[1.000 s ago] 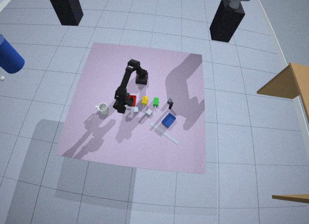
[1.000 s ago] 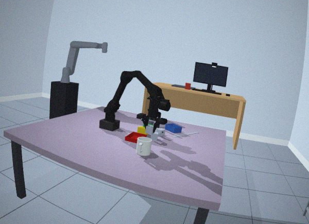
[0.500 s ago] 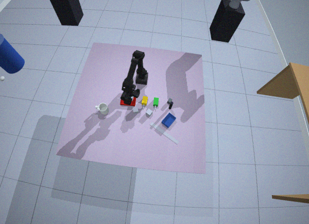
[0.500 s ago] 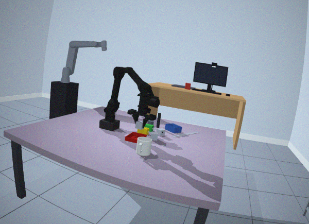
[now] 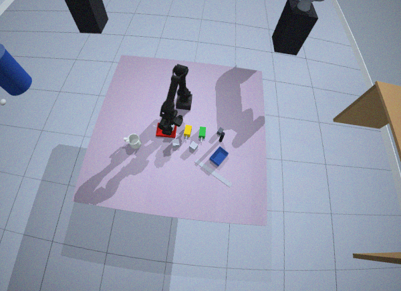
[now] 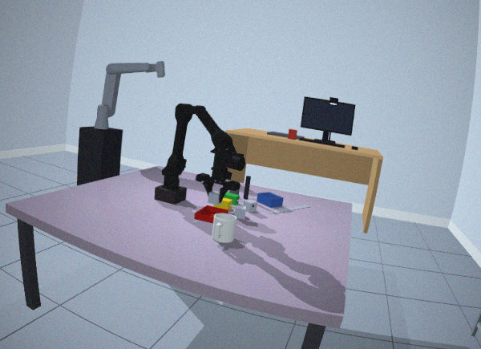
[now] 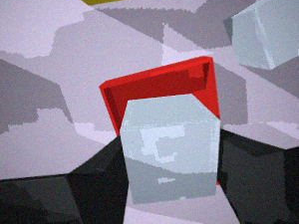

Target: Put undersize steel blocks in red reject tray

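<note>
The red reject tray is 3 cm to the right of my gripper tip and 6 cm below it. The rest, counted from my gripper tip: steel block 1 cm above; then yellow gauge 3 cm ahead, 12 cm to the left, 4 cm below; then green GO gauge 3 cm ahead, 23 cm to the left, 4 cm below.
</note>
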